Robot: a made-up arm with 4 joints.
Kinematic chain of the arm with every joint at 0, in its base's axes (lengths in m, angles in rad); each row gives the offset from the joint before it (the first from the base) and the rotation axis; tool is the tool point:
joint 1: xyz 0 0 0.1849 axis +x
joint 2: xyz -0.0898 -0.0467 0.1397 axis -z
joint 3: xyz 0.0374 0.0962 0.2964 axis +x
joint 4: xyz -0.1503 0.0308 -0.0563 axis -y
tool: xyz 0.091 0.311 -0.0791
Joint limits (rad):
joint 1: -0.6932..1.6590
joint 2: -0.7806..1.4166
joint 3: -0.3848..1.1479
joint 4: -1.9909..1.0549
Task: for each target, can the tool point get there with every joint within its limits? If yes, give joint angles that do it. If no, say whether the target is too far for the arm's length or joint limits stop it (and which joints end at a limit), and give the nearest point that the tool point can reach.
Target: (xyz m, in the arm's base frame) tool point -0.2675 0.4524 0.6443
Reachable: yes | joints -0.1395 -0.2888 0.6513 -0.2834
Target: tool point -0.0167 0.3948 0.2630
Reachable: yes | joints -0.3687 0.2559 -0.2489 -0.0643
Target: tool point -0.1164 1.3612 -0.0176
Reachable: no: too far | nearest point -0.1006 0.6851 0.3085 | short by 0.751 m
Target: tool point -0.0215 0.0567 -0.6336
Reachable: no: joint limits stop it (at a limit: joint 1, joint 3) | nearest point -0.0488 0.3401 0.0909 | short by 0.778 m
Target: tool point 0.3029 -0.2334 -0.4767
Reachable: no: joint limits stop it (at a limit: joint 1, joint 2, joint 3) | nearest point 0.2984 -0.2547 0.1683 | short by 0.645 m
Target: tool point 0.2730 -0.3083 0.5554
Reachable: yes | joints 1.2831 0.9973 0.3637 -0.4676
